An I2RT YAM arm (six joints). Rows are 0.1 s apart.
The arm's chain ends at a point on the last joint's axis. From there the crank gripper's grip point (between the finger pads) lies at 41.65 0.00 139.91 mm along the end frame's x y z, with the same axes.
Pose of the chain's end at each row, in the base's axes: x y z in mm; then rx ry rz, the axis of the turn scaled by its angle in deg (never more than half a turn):
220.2 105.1 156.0 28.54 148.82 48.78
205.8 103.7 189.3 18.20 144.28 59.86
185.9 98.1 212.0 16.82 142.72 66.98
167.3 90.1 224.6 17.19 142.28 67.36
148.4 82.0 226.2 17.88 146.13 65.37
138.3 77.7 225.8 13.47 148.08 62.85
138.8 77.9 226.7 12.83 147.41 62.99
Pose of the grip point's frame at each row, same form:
245.2 191.8 41.2 28.54 148.82 48.78
229.9 206.0 88.0 18.20 144.28 59.86
206.2 209.5 119.9 16.82 142.72 66.98
188.4 202.0 133.3 17.19 142.28 67.36
163.4 190.8 130.1 17.88 146.13 65.37
149.1 182.7 125.0 13.47 148.08 62.85
150.6 183.2 126.3 12.83 147.41 62.99

